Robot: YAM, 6 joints.
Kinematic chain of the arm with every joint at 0, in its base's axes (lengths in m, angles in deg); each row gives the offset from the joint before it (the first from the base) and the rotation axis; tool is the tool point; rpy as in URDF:
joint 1: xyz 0 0 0.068 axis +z
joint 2: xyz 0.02 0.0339 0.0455 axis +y
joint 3: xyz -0.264 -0.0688 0 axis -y
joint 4: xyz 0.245 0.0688 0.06 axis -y
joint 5: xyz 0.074 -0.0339 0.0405 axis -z
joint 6: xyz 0.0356 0 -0.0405 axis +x
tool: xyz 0 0 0 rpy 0 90 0
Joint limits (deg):
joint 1: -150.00..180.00
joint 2: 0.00..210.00
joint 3: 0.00..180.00
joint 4: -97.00..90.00
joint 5: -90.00..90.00
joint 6: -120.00..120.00
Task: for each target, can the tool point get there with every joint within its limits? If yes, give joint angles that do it. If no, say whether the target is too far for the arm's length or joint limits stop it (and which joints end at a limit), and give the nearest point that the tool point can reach.
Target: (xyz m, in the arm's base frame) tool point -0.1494 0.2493 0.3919
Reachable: yes | joints 115.56 72.99 60.08 26.16 -49.88 -28.04
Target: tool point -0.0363 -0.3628 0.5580
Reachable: yes | joints 79.82 47.31 149.98 62.44 52.88 -92.62
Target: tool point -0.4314 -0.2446 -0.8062
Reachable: no: too far | nearest point -0.3093 -0.1783 -0.3637 | short by 0.464 m
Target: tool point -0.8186 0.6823 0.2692
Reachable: no: too far | nearest point -0.4909 0.4091 0.2057 | short by 0.431 m
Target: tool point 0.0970 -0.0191 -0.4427
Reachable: no: joint limits stop it (at a limit: joint 2) | nearest point 0.1258 -0.0248 -0.3597 | short by 0.088 m
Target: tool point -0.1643 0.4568 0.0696
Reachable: yes | joints 105.87 144.81 80.91 62.32 -68.62 74.64
